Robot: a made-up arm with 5 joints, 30 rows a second.
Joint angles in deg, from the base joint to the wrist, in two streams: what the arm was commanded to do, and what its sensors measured. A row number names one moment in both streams.
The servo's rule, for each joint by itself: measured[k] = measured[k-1] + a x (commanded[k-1-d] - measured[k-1]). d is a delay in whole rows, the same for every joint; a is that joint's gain. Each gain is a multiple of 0.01, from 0.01 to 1. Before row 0 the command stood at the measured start. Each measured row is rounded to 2 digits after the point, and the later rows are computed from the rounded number. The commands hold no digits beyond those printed.
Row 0, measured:
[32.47, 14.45, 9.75, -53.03, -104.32]
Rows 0 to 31, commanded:
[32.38, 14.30, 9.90, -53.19, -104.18]
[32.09, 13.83, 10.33, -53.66, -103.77]
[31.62, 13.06, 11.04, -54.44, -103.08]
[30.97, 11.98, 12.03, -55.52, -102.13]
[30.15, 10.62, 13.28, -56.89, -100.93]
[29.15, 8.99, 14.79, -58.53, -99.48]
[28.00, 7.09, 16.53, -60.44, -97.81]
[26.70, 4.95, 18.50, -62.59, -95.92]
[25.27, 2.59, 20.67, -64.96, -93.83]
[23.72, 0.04, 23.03, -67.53, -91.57]
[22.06, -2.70, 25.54, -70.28, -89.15]
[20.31, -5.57, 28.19, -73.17, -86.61]
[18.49, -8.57, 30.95, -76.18, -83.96]
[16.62, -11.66, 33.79, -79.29, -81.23]
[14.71, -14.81, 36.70, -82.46, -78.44]
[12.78, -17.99, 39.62, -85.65, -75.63]
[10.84, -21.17, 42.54, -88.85, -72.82]
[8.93, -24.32, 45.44, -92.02, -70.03]
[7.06, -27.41, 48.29, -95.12, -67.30]
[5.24, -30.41, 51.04, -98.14, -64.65]
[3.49, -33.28, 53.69, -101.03, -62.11]
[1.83, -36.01, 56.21, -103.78, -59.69]
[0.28, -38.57, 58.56, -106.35, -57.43]
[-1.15, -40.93, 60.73, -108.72, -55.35]
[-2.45, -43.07, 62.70, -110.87, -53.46]
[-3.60, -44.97, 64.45, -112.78, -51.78]
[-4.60, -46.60, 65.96, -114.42, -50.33]
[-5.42, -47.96, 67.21, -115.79, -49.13]
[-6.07, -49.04, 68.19, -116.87, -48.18]
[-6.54, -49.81, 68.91, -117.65, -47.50]
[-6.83, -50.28, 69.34, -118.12, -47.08]
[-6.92, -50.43, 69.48, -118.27, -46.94]
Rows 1 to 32, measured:
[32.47, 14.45, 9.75, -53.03, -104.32]
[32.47, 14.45, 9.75, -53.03, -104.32]
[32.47, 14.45, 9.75, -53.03, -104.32]
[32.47, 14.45, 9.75, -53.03, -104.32]
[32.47, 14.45, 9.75, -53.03, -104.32]
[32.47, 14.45, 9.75, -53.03, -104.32]
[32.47, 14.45, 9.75, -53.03, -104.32]
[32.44, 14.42, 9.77, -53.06, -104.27]
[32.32, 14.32, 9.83, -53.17, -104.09]
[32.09, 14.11, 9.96, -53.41, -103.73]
[31.72, 13.75, 10.19, -53.81, -103.15]
[31.20, 13.22, 10.53, -54.40, -102.35]
[30.52, 12.50, 11.00, -55.18, -101.32]
[29.69, 11.58, 11.61, -56.18, -100.06]
[28.70, 10.45, 12.37, -57.40, -98.57]
[27.57, 9.11, 13.28, -58.84, -96.86]
[26.30, 7.57, 14.35, -60.49, -94.96]
[24.90, 5.82, 15.58, -62.35, -92.87]
[23.39, 3.88, 16.97, -64.41, -90.62]
[21.77, 1.76, 18.51, -66.65, -88.22]
[20.07, -0.52, 20.19, -69.05, -85.70]
[18.30, -2.95, 22.01, -71.60, -83.09]
[16.48, -5.51, 23.95, -74.27, -80.40]
[14.62, -8.17, 25.99, -77.04, -77.67]
[12.74, -10.92, 28.13, -79.89, -74.92]
[10.87, -13.72, 30.35, -82.78, -72.18]
[9.01, -16.56, 32.63, -85.70, -69.47]
[7.19, -19.40, 34.95, -88.61, -66.82]
[5.42, -22.22, 37.29, -91.49, -64.25]
[3.72, -25.00, 39.63, -94.31, -61.79]
[2.11, -27.71, 41.95, -97.05, -59.47]
[0.61, -30.32, 44.23, -99.68, -57.31]
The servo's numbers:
d 7
a 0.33 0.17 0.11 0.19 0.36

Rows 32 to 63, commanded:
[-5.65, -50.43, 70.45, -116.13, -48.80]
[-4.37, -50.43, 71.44, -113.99, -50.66]
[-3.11, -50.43, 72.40, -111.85, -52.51]
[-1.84, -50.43, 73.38, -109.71, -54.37]
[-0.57, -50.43, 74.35, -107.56, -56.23]
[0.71, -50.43, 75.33, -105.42, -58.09]
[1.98, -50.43, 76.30, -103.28, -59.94]
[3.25, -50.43, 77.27, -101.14, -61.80]
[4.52, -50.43, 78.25, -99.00, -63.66]
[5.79, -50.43, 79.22, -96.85, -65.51]
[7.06, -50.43, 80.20, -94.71, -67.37]
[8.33, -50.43, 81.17, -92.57, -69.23]
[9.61, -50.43, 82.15, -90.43, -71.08]
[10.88, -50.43, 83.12, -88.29, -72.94]
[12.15, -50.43, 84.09, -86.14, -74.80]
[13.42, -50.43, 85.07, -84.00, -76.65]
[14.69, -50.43, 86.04, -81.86, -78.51]
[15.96, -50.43, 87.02, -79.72, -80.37]
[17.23, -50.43, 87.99, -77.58, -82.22]
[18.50, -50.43, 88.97, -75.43, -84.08]
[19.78, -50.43, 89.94, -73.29, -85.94]
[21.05, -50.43, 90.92, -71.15, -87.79]
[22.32, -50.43, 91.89, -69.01, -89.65]
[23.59, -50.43, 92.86, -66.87, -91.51]
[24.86, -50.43, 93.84, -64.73, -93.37]
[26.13, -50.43, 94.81, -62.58, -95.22]
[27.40, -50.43, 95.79, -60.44, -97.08]
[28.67, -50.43, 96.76, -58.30, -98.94]
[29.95, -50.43, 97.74, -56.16, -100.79]
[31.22, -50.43, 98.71, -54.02, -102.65]
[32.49, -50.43, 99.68, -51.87, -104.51]
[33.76, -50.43, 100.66, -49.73, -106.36]
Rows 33 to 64, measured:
[-0.78, -32.81, 46.45, -102.17, -55.32]
[-2.04, -35.15, 48.60, -104.50, -53.52]
[-3.16, -37.33, 50.65, -106.65, -51.94]
[-4.12, -39.32, 52.58, -108.59, -50.59]
[-4.92, -41.10, 54.38, -110.31, -49.48]
[-5.55, -42.66, 56.03, -111.79, -48.62]
[-6.00, -43.98, 57.51, -113.02, -48.02]
[-5.88, -45.08, 58.93, -113.61, -48.30]
[-5.38, -45.99, 60.31, -113.68, -49.15]
[-4.63, -46.74, 61.64, -113.33, -50.36]
[-3.71, -47.37, 62.93, -112.64, -51.80]
[-2.67, -47.89, 64.19, -111.67, -53.39]
[-1.55, -48.32, 65.42, -110.48, -55.08]
[-0.39, -48.68, 66.62, -109.11, -56.83]
[0.81, -48.98, 67.79, -107.60, -58.62]
[2.03, -49.23, 68.94, -105.97, -60.43]
[3.27, -49.43, 70.07, -104.24, -62.26]
[4.52, -49.60, 71.18, -102.43, -64.10]
[5.78, -49.74, 72.28, -100.56, -65.95]
[7.04, -49.86, 73.37, -98.64, -67.80]
[8.31, -49.96, 74.44, -96.67, -69.65]
[9.58, -50.04, 75.50, -94.67, -71.50]
[10.85, -50.11, 76.55, -92.64, -73.35]
[12.12, -50.16, 77.59, -90.59, -75.21]
[13.39, -50.21, 78.63, -88.52, -77.07]
[14.66, -50.25, 79.66, -86.44, -78.92]
[15.93, -50.28, 80.68, -84.35, -80.78]
[17.20, -50.31, 81.70, -82.25, -82.64]
[18.47, -50.33, 82.71, -80.14, -84.49]
[19.74, -50.35, 83.72, -78.03, -86.35]
[21.01, -50.36, 84.73, -75.91, -88.21]
[22.28, -50.37, 85.73, -73.79, -90.07]

